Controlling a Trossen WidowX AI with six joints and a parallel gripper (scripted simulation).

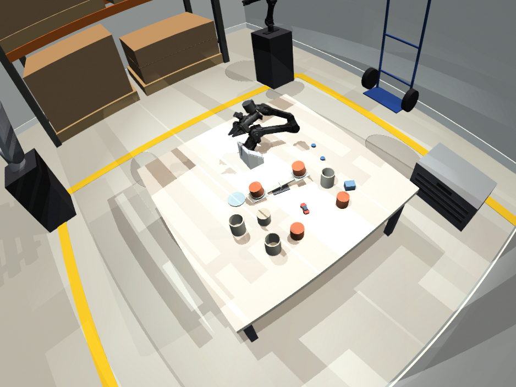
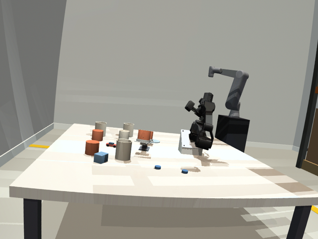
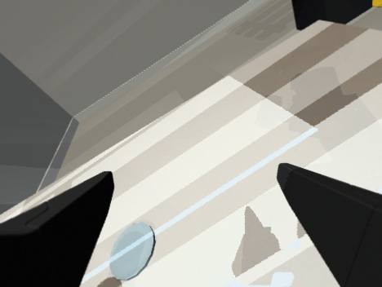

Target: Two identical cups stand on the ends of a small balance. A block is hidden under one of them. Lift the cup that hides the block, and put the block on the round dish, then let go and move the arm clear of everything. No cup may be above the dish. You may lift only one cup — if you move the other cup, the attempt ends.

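The pale green block lies 29 cm ahead of my gripper tip, 20 cm below it and 5 cm to the right of it. The rest, counted from my gripper tip: round pale blue dish (24 cm below, 22 cm ahead, 16 cm to the right); cream cylinder (45 cm ahead, 20 cm below, 12 cm to the right); balance (33 cm ahead, 20 cm below, 7 cm to the left).
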